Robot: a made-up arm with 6 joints.
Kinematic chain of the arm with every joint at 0, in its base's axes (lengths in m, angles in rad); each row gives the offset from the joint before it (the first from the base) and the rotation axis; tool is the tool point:
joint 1: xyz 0 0 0.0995 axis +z
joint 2: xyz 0 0.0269 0 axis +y
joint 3: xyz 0 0 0.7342 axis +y
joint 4: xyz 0 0 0.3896 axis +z
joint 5: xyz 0 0 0 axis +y
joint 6: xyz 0 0 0.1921 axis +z
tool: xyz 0 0 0
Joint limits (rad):
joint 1: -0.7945..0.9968
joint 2: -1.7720..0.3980
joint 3: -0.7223..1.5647
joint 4: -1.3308..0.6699
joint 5: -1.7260..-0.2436
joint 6: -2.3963..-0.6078
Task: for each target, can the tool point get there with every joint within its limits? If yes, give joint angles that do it. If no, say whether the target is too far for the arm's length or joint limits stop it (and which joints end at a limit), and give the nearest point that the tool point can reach.
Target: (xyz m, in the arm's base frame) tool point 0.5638 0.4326 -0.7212
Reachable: no: joint limits stop it (at a limit: joint 1, joint 2, joint 3, joint 5) | nearest point -0.4743 0.6685 -0.4304 | short by 1.104 m
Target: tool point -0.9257 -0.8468 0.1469
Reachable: yes | joints 0.8143 -1.3581 -0.2082 -0.5341 -0.7278 -1.4897
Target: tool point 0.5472 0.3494 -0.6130
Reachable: no: joint limits stop it (at a limit: joint 1, joint 2, joint 3, joint 5) | nearest point -0.4765 0.6622 -0.4327 | short by 1.085 m
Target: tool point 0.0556 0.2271 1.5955
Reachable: no: too far | nearest point 0.0504 0.1954 1.3964 | short by 0.202 m
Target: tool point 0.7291 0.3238 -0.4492
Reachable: no: joint limits stop it (at a limit: joint 2, joint 3, joint 4, joint 5) | nearest point 0.7533 0.3346 0.5665 | short by 1.016 m
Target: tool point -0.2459 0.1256 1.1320
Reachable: yes | joints 0.2938 -0.5286 1.1508 -1.0557 -1.3926 -0.8541
